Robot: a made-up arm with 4 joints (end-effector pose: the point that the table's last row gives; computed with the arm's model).
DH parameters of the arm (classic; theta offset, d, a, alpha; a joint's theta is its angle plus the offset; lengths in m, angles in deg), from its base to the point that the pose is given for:
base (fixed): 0 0.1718 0 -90
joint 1: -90 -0.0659 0.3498 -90
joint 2: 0 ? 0.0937 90
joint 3: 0 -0.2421 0.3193 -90
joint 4: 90 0.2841 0.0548 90
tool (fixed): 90 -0.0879 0 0
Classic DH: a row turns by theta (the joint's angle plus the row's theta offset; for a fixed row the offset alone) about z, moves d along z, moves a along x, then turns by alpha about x.
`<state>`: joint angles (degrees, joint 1 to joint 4).
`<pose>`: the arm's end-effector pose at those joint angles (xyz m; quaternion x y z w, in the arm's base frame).
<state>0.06 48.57 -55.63 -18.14</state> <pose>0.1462 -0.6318 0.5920 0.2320 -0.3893 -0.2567 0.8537</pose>
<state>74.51 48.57 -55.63 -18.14</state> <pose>0.4440 -0.6318 0.1436 0.0294 0.2064 -0.3447 0.9153</pose>
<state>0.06 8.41 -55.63 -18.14</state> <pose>0.1466 -0.4529 0.9403 -0.0751 -0.4537 -0.1071 0.8815</pose>
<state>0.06 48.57 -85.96 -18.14</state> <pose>-0.0377 -0.5748 0.5419 0.1918 -0.5691 -0.3749 0.7062</pose>
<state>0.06 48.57 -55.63 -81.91</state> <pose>0.0568 -0.6877 0.6211 -0.2539 -0.1950 -0.4236 0.8474</pose>
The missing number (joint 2, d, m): 0.1941
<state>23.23 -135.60 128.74 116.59</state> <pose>0.5039 -0.1917 0.6921 -0.2166 -0.4344 -0.6992 0.5248</pose>
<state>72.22 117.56 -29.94 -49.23</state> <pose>-0.0891 -0.3484 -0.1601 0.2871 0.4471 -0.5270 0.6633</pose>
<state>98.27 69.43 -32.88 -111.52</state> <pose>0.2377 -0.7212 -0.0792 -0.4394 0.6785 0.0753 0.5839</pose>
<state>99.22 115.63 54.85 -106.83</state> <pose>-0.0787 -0.0129 -0.5068 0.3711 0.5660 0.2263 0.7005</pose>
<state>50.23 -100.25 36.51 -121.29</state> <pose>0.8793 0.2370 0.0352 0.7797 -0.1359 -0.4287 0.4356</pose>
